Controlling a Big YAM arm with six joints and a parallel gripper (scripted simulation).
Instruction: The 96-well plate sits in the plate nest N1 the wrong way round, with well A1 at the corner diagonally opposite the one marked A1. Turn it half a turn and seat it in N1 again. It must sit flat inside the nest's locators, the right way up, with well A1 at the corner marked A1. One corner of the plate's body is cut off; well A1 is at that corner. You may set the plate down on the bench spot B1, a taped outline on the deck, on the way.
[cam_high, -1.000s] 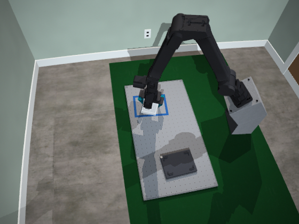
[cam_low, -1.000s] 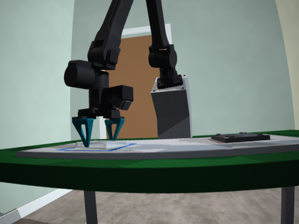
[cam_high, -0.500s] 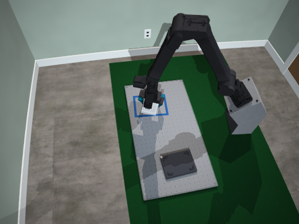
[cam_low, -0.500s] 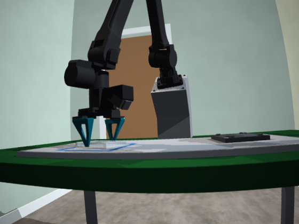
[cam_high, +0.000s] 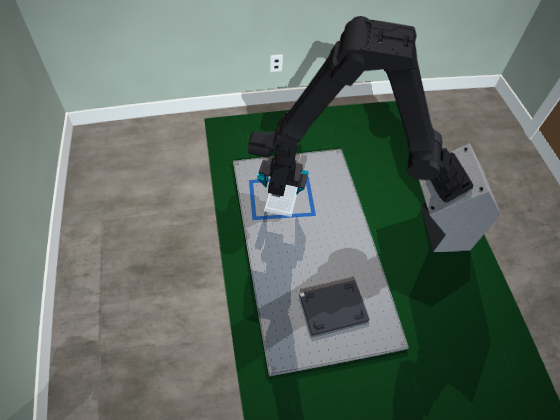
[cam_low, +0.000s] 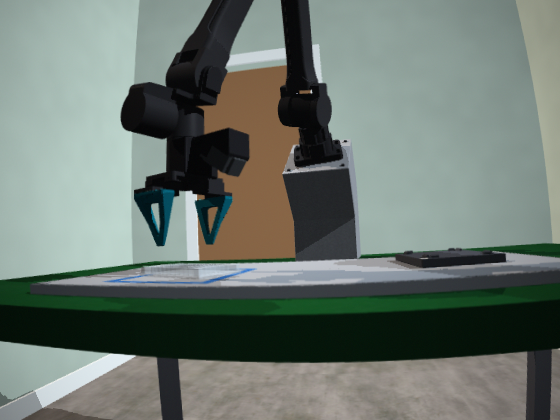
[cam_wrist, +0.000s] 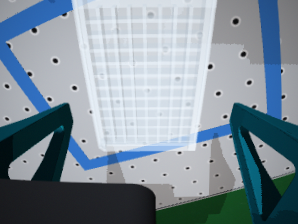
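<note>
My hand is 5 cm above the 96-well plate. Round my hand: plate nest N1: 39 cm to the left, 5 cm below, 5 cm behind; then A1 label: 33 cm to the left, 4 cm below, 3 cm ahead.
</note>
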